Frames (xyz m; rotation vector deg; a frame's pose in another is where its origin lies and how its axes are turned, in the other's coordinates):
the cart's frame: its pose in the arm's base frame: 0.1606 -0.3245 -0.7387 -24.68 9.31 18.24
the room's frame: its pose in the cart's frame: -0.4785 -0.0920 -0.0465 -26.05 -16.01 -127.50
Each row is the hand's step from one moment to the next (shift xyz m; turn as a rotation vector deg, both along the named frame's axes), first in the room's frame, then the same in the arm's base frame.
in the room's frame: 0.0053 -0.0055 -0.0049 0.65 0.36 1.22
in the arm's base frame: -0.0076 -0.0050 0.0003 0.37 0.43 1.31
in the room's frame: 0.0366 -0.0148 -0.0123 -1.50 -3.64 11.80
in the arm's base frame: -0.0266 -0.0256 0.0186 -0.91 10.91 5.90
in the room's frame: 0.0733 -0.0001 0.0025 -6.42 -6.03 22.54
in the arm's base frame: -0.0207 -0.0403 0.0577 0.15 22.60 8.65
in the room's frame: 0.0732 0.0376 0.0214 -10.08 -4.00 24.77
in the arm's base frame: 0.0182 -0.0379 0.0739 3.51 25.74 7.49
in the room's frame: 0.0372 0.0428 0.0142 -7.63 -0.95 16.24
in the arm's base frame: 0.0322 -0.0243 0.0424 4.17 16.94 4.32
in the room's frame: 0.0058 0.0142 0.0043 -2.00 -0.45 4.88
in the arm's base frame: 0.0125 -0.0046 0.0088 1.01 4.97 1.50
